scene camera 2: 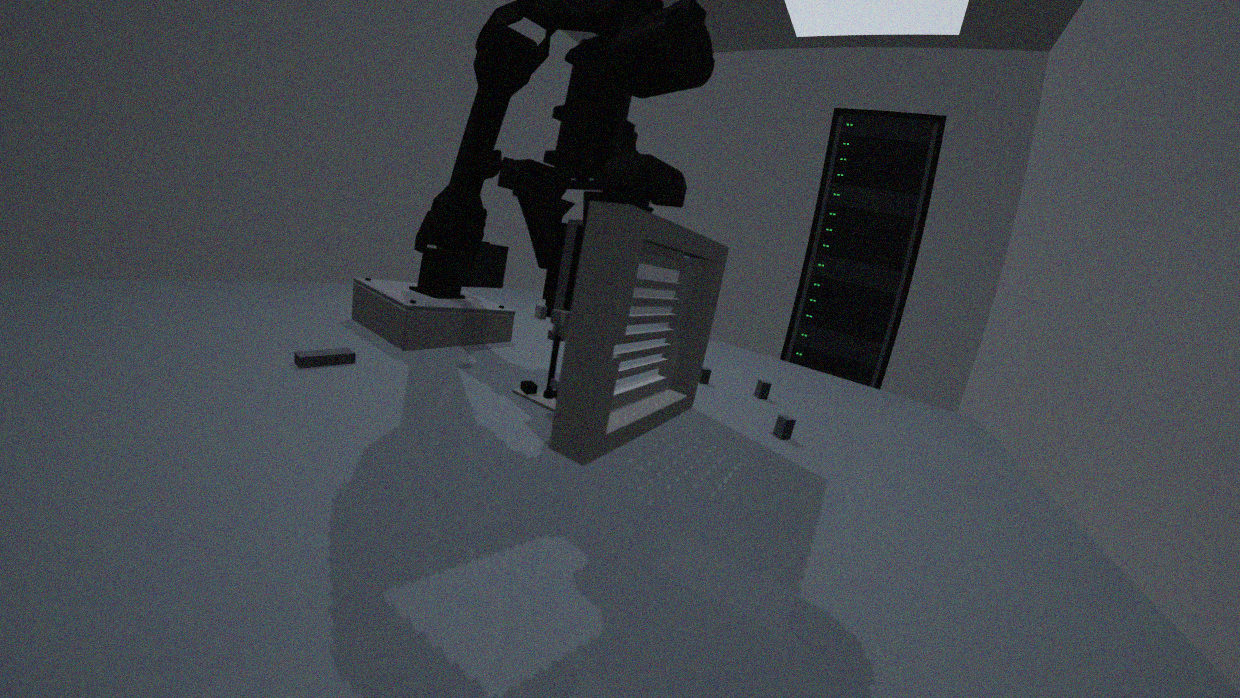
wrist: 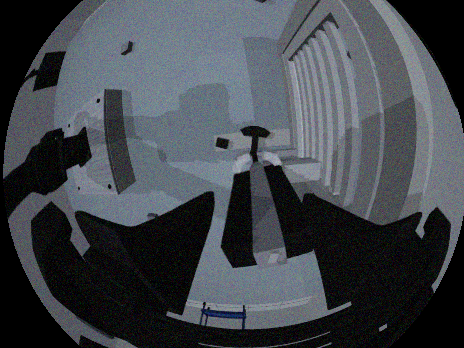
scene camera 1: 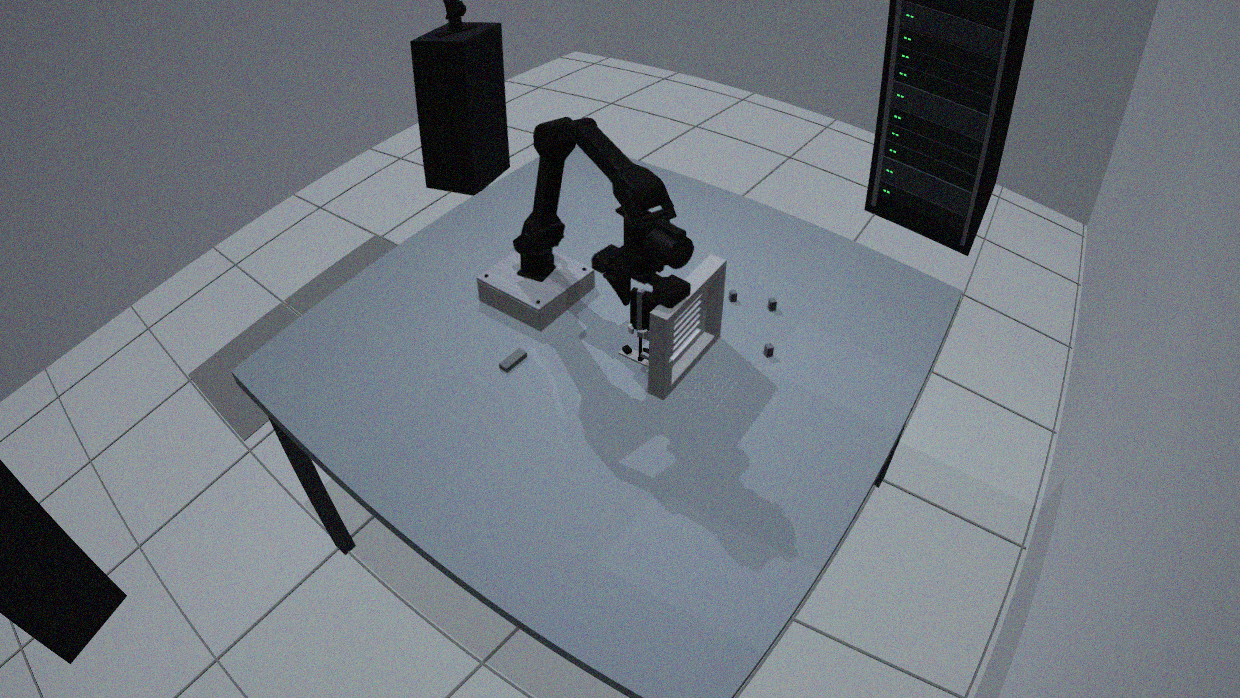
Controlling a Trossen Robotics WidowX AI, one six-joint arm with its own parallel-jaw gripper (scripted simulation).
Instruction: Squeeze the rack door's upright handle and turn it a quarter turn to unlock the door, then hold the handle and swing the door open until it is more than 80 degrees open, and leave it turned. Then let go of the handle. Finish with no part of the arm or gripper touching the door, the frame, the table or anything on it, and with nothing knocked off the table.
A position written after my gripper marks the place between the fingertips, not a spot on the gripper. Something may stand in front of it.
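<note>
Upright handle [scene camera 2: 571,230], [wrist: 268,246], [scene camera 1: 639,318]. My gripper [scene camera 2: 565,273], [wrist: 260,199], [scene camera 1: 639,311]: open, holding nothing.
</note>
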